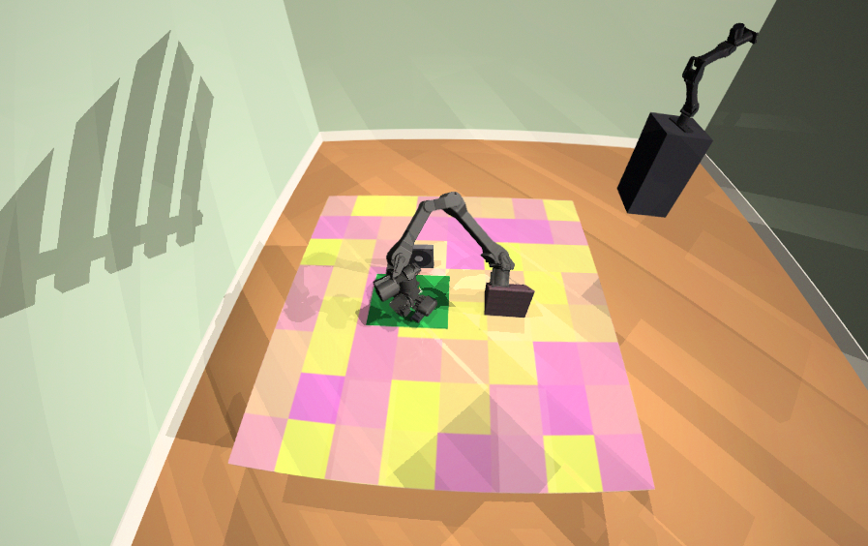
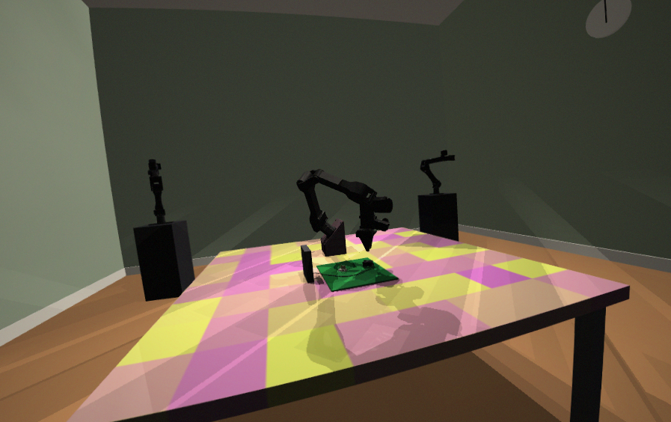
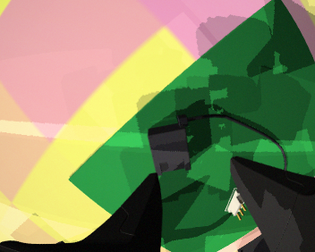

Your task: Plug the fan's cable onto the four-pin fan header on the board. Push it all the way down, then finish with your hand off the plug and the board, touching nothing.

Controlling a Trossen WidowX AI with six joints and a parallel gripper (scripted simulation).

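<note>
The dark plug is 60 mm below my gripper tip, 20 mm behind it and 10 mm to the right of it. Also, from my gripper tip: green board 90 mm below, 80 mm to the right, 30 mm ahead; then black fan 250 mm to the right, 20 mm ahead, 10 mm below.
</note>
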